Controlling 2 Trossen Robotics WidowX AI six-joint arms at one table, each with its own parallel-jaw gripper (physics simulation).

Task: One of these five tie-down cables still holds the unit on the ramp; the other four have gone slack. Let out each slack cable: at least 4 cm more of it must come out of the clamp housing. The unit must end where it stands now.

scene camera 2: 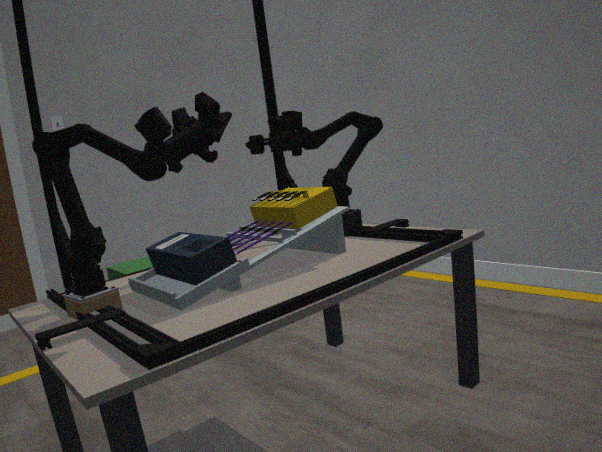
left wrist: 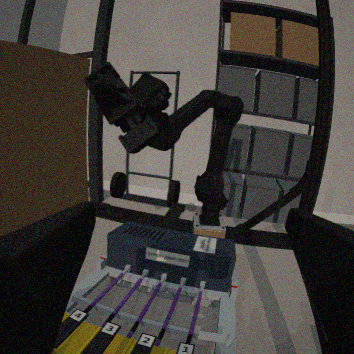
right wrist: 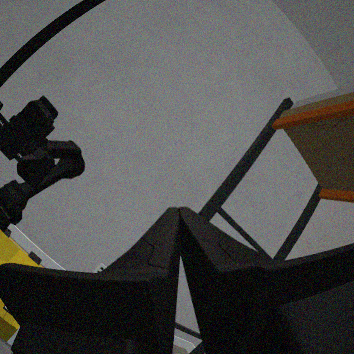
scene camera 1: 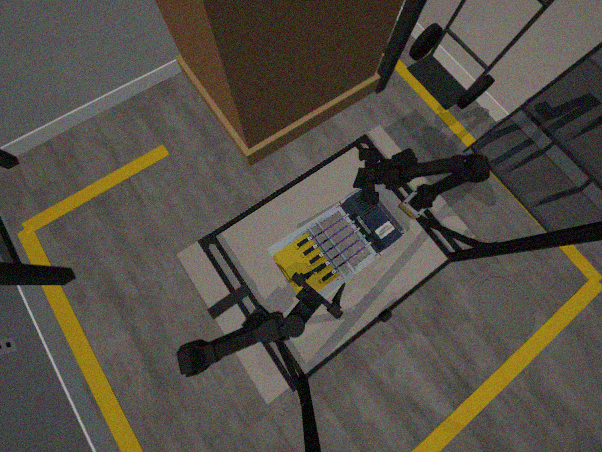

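Observation:
The navy unit (scene camera 1: 364, 212) (scene camera 2: 192, 260) (left wrist: 125, 250) sits on the low end of the pale ramp (scene camera 2: 320, 240). Five purple cables (left wrist: 197, 311) run from it to the yellow clamp housing (scene camera 1: 286, 259) (scene camera 2: 315, 207) (right wrist: 15, 252) on the high end. They look nearly straight; which are slack cannot be told. Labels 4, 3, 2 and 1 show in the left wrist view. My left gripper (scene camera 2: 256, 144) is open and empty above the housing. My right gripper (scene camera 2: 229, 116) (right wrist: 177, 216) is shut and empty, raised high above the unit, its fingers tilted upward.
A black frame (scene camera 2: 300, 305) runs around the table edge, with upright posts (scene camera 2: 267, 60) behind. A green object (scene camera 2: 130, 266) lies behind the unit. A large brown box (scene camera 1: 300, 65) and a hand truck (scene camera 1: 435, 82) stand on the floor beyond the table.

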